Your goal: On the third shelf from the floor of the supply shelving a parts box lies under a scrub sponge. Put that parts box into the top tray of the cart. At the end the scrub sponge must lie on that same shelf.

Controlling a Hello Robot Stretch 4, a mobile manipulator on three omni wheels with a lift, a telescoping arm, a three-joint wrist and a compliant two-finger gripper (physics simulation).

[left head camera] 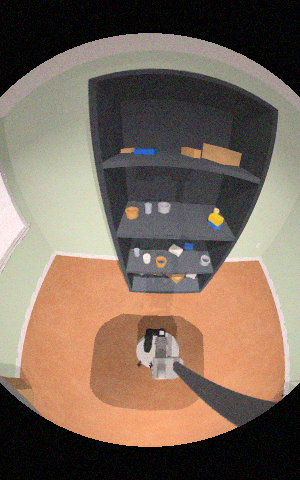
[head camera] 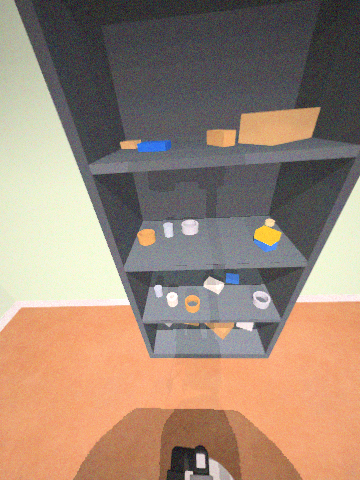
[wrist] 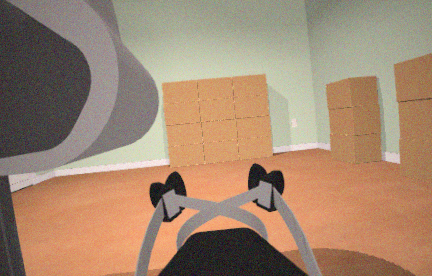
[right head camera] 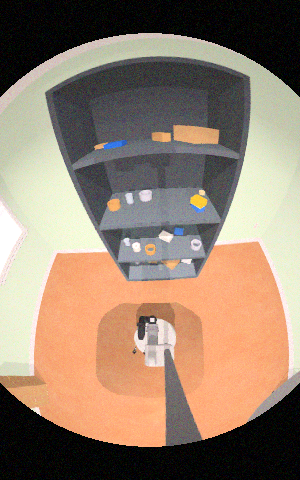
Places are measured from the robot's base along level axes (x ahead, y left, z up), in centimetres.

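Pixels of known places: gripper, fingertip midpoint: (left head camera: 144, 367) (wrist: 216, 183) (right head camera: 139, 354).
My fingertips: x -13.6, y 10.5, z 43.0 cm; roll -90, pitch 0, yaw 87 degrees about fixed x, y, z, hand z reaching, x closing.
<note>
Behind a point stands the place of what it marks.
The dark grey supply shelving (head camera: 70, 125) @(z 152.8, x 69.7, y 34.3 cm) (left head camera: 94, 125) @(z 160.8, x 69.7, y 34.4 cm) (right head camera: 245, 125) @(z 157.9, x 70.0, y -52.6 cm) stands ahead against the wall. On its third shelf (head camera: 220, 252) @(z 96.3, x 78.2, y -13.8 cm), at the right, a yellow scrub sponge (head camera: 267, 235) @(z 104.7, x 79.2, y -35.1 cm) (left head camera: 216, 218) @(z 104.8, x 79.4, y -35.4 cm) (right head camera: 198, 201) @(z 104.5, x 79.0, y -35.5 cm) lies flat on a blue parts box (head camera: 267, 246) @(z 99.8, x 77.3, y -35.4 cm) (left head camera: 214, 226) @(z 99.0, x 77.7, y -35.2 cm) (right head camera: 198, 209) @(z 98.9, x 77.5, y -35.9 cm). The sponge hides most of the box's top. My gripper (wrist: 216, 183) @(z 42.9, x -13.6, y 10.6 cm) is open and empty, its two black fingertips well apart. It is away from the shelving and points at another part of the room. The cart with its top tray cannot be made out in these views.
On the same shelf stand an orange ring (head camera: 146, 237) @(z 101.4, x 86.7, y 24.3 cm), a pale cylinder (head camera: 168, 230) @(z 101.2, x 93.2, y 13.1 cm), a white ring (head camera: 190, 227) @(z 101.3, x 95.3, y 0.7 cm) and a small tan item (head camera: 270, 222) @(z 98.8, x 101.2, y -46.0 cm) behind the sponge. Stacked cardboard boxes (wrist: 217, 120) @(z 51.2, x -327.0, y 37.6 cm) (wrist: 354, 120) @(z 38.3, x -217.9, y 155.8 cm) stand by the walls. Orange floor (head camera: 60, 380) @(z -2.7, x 54.7, y 102.2 cm) lies between base and shelving.
</note>
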